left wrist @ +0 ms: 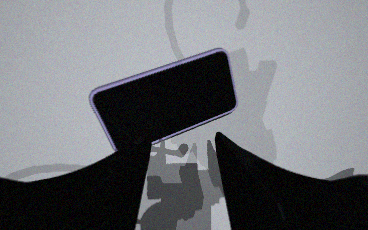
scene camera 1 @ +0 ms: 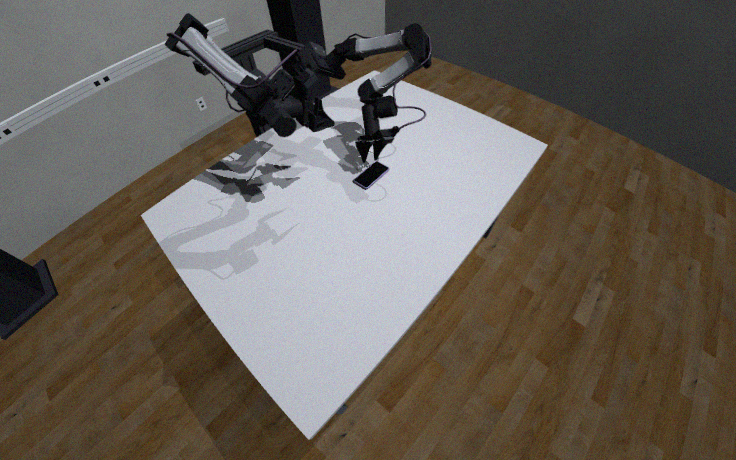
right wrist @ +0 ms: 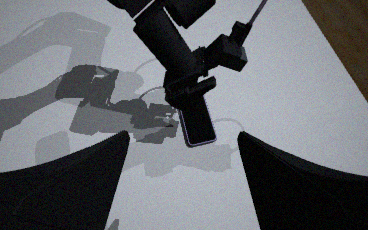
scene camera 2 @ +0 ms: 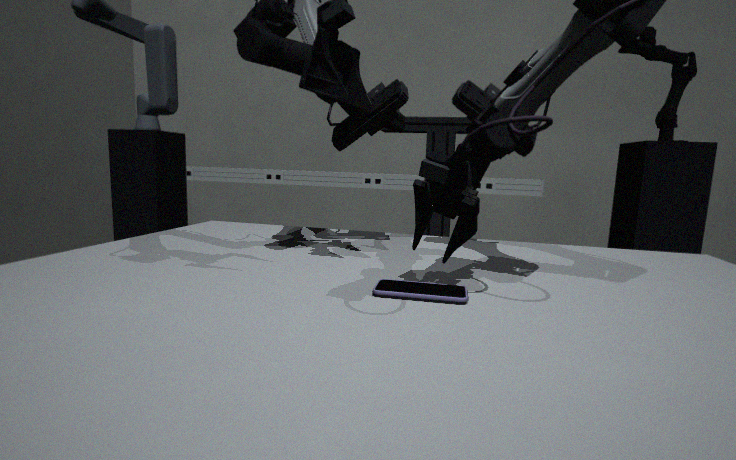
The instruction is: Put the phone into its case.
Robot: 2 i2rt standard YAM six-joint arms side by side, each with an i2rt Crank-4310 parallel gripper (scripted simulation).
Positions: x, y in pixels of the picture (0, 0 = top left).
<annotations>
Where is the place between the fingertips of the left gripper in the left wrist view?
183, 135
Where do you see a phone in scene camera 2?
384, 285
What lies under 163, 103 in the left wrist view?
A phone.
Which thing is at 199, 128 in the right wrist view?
A phone.
</annotations>
